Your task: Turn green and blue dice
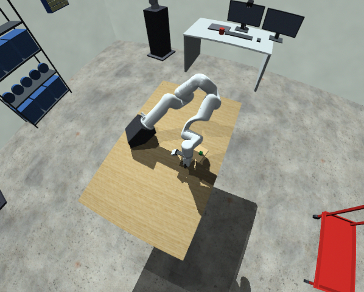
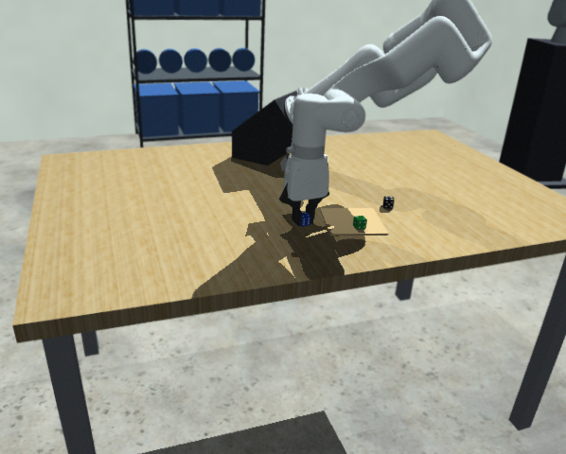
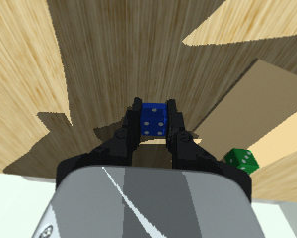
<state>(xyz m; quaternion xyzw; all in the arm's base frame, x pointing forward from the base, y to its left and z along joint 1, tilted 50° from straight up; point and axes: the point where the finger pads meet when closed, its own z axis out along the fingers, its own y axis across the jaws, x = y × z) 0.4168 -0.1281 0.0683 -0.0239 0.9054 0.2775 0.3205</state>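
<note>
My hand is 80 mm past the black die, 240 mm to the right of it and 10 mm above it. From my hand the other things lie so: tan mat: 130 mm to the left, 20 mm below; then blue die: 10 mm below; then green die: 40 mm ahead, 130 mm to the left, 10 mm below.
</note>
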